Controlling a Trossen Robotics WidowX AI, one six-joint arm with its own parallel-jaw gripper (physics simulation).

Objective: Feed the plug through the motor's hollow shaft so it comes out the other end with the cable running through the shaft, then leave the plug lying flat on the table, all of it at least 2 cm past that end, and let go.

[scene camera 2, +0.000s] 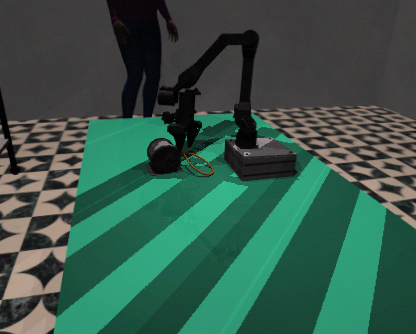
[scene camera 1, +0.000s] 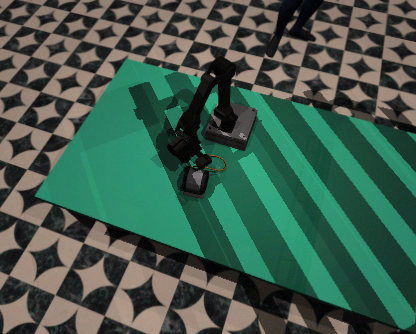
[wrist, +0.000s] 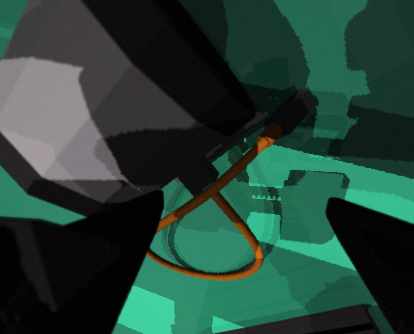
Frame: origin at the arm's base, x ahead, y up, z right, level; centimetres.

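Seen in the pictures: gripper, fingertip midpoint: [scene camera 2: 184, 149] [wrist: 244, 201]; arm's base, origin of the base link: [scene camera 2: 246, 145] [scene camera 1: 227, 126].
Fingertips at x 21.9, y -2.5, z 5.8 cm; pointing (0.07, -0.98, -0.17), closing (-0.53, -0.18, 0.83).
Note:
Pixels of each thing's top centre, then the offset from my fingertips to it. "spot": a spot on its surface instead. Level surfaces: height alone.
- dark motor, middle of its top: [wrist: 58, 106] [scene camera 2: 164, 142] [scene camera 1: 195, 174] dz -2.6, dx +7.7, dy +4.2 cm
- small block, surface spot: [wrist: 197, 175] spot: dz -1.5, dx +2.5, dy +0.0 cm
- black plug, middle of its top: [wrist: 292, 117] dz +4.2, dx +2.4, dy -3.0 cm
- green table, its level: dy -5.9 cm
The dark motor [scene camera 1: 196, 181] [scene camera 2: 164, 156] [wrist: 100, 115] lies on its side on a base. Its shaft opening cannot be made out. An orange cable [scene camera 1: 226, 163] [scene camera 2: 213, 171] [wrist: 259, 254] leaves a small block [wrist: 197, 175] at the motor's side, loops and crosses over itself. The black plug [wrist: 294, 114] is on the cable's end, outside the motor, beside its lower right edge in the wrist view. My gripper [scene camera 2: 185, 147] [wrist: 243, 201] is open and empty, pointing down above the cable beside the motor. The left finger hides part of the loop in the wrist view.
The arm's grey base box [scene camera 1: 232, 127] [scene camera 2: 262, 157] stands on the green table [scene camera 1: 95, 165] [scene camera 2: 115, 305], on the other side of the cable loop from the motor. Dark shadow bands cross the table. A person [scene camera 2: 142, 55] stands behind the table.

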